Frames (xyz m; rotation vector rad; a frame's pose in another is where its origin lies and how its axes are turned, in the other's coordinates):
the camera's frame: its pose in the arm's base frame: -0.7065 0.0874 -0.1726 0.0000 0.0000 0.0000
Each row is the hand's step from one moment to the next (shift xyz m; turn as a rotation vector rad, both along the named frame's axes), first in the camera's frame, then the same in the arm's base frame.
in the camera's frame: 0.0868 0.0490 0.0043 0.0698 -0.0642 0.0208
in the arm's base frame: 0.0868 0.0490 0.0043 0.0698 -0.0642 0.0208
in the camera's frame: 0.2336 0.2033 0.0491 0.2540 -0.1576 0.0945
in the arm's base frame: 0.2336 0.2033 0.0491 0.2540 -0.1576 0.0945
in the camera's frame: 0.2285 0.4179 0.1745 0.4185 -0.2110 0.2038
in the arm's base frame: 0.2285 0.4179 0.1745 0.4185 -0.2110 0.2038
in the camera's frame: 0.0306 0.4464 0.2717 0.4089 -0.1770 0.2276
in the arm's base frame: 0.0306 0.4464 0.2717 0.4089 -0.1770 0.2276
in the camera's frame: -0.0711 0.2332 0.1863 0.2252 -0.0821 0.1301
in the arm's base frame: -0.0711 0.2332 0.1863 0.2252 -0.0821 0.1301
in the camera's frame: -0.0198 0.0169 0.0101 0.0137 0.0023 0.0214
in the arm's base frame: -0.0198 0.0169 0.0101 0.0137 0.0023 0.0214
